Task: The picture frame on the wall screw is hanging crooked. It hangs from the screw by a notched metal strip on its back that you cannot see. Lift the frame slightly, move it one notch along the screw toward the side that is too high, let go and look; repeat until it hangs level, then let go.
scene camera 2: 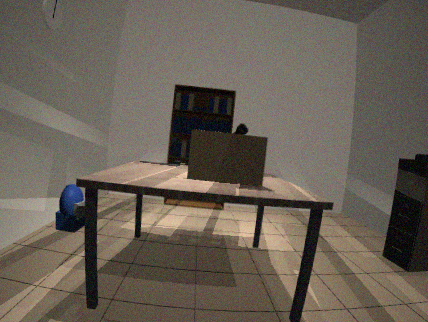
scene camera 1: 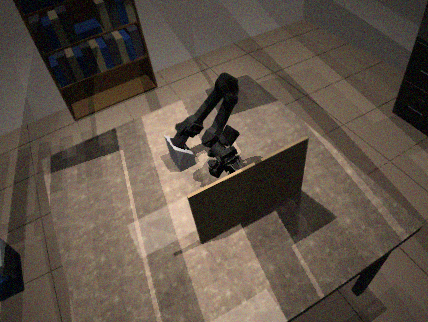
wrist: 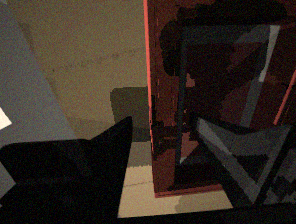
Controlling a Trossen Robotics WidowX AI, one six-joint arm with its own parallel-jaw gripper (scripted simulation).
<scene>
I see my gripper [wrist: 160, 118], a picture frame [wrist: 228, 67] and a wall panel [wrist: 96, 66].
Scene camera 2 does not show the picture frame, which is hidden by the wall panel. Scene camera 1 does not show the picture frame, which is hidden by the wall panel.
</scene>
